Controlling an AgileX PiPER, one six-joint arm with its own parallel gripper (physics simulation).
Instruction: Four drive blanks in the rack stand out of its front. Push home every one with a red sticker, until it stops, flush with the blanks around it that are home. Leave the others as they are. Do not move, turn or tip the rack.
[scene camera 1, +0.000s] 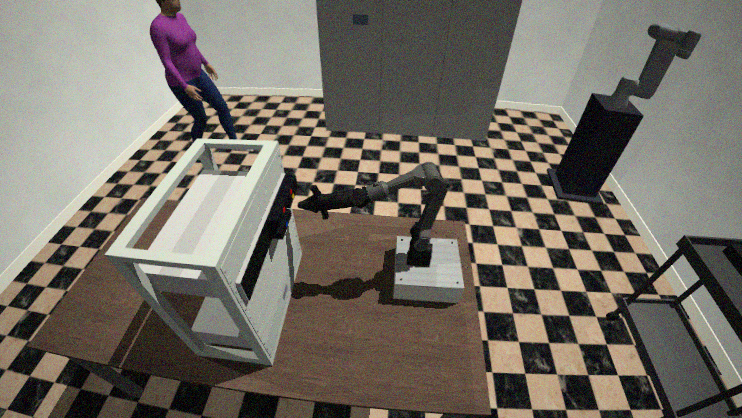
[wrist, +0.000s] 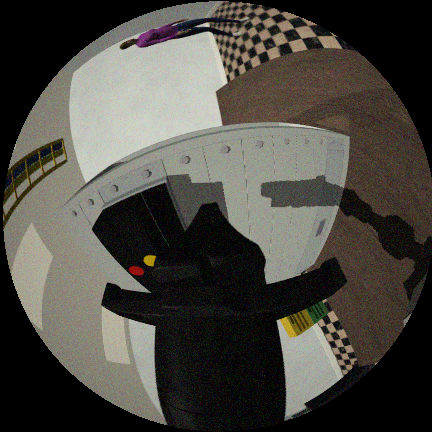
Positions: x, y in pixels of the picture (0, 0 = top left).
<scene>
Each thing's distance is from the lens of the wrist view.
my gripper (wrist: 210, 212): 0.13 m
rack (wrist: 279, 184): 0.22 m
</scene>
